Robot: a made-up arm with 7 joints. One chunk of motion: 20 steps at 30 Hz.
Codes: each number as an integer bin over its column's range. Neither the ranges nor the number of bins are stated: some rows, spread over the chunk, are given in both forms.
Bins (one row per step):
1: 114 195 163 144 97 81 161
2: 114 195 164 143 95 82 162
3: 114 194 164 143 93 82 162
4: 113 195 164 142 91 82 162
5: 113 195 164 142 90 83 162
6: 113 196 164 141 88 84 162
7: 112 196 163 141 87 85 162
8: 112 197 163 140 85 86 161
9: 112 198 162 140 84 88 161
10: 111 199 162 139 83 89 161
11: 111 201 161 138 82 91 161
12: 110 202 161 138 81 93 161
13: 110 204 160 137 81 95 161
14: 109 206 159 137 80 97 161
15: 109 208 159 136 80 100 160
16: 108 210 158 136 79 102 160
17: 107 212 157 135 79 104 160
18: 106 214 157 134 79 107 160
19: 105 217 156 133 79 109 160
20: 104 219 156 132 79 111 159
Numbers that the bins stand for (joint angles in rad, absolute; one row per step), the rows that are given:
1: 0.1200 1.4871 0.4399 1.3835 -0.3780 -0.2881 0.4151
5: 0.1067 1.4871 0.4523 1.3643 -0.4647 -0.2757 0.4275
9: 0.0933 1.5127 0.4275 1.3451 -0.5391 -0.2447 0.4151
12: 0.0667 1.5469 0.4151 1.3259 -0.5762 -0.2138 0.4151
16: 0.0400 1.6153 0.3780 1.3067 -0.6010 -0.1580 0.4027
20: -0.0133 1.6922 0.3532 1.2682 -0.6010 -0.1022 0.3904
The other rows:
2: 0.1200 1.4871 0.4523 1.3739 -0.4027 -0.2819 0.4275
3: 0.1200 1.4785 0.4523 1.3739 -0.4275 -0.2819 0.4275
4: 0.1067 1.4871 0.4523 1.3643 -0.4523 -0.2819 0.4275
6: 0.1067 1.4956 0.4523 1.3547 -0.4895 -0.2695 0.4275
7: 0.0933 1.4956 0.4399 1.3547 -0.5019 -0.2633 0.4275
8: 0.0933 1.5042 0.4399 1.3451 -0.5267 -0.2571 0.4151
10: 0.0800 1.5213 0.4275 1.3355 -0.5515 -0.2385 0.4151
11: 0.0800 1.5384 0.4151 1.3259 -0.5638 -0.2262 0.4151
13: 0.0667 1.5640 0.4027 1.3163 -0.5762 -0.2014 0.4151
14: 0.0533 1.5811 0.3904 1.3163 -0.5886 -0.1890 0.4151
15: 0.0533 1.5982 0.3904 1.3067 -0.5886 -0.1704 0.4027
17: 0.0267 1.6324 0.3656 1.2971 -0.6010 -0.1456 0.4027
18: 0.0133 1.6495 0.3656 1.2875 -0.6010 -0.1270 0.4027
19: 0.0000 1.6751 0.3532 1.2778 -0.6010 -0.1146 0.4027

